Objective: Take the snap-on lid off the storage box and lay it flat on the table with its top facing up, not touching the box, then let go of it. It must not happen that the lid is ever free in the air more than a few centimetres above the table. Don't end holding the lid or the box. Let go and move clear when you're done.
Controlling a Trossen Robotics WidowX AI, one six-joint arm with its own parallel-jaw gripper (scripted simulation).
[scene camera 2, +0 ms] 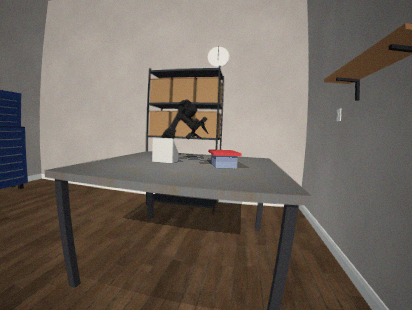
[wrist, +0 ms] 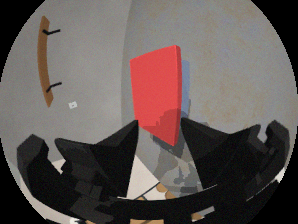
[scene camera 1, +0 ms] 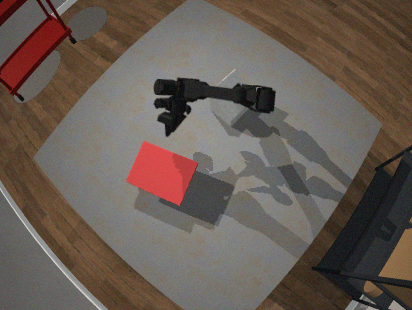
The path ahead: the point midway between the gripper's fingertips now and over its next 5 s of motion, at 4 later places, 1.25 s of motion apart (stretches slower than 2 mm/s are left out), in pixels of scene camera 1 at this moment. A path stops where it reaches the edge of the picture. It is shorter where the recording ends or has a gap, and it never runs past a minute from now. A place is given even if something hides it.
My gripper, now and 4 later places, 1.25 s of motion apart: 169, 134; 171, 142; 168, 155; 168, 155; 168, 154
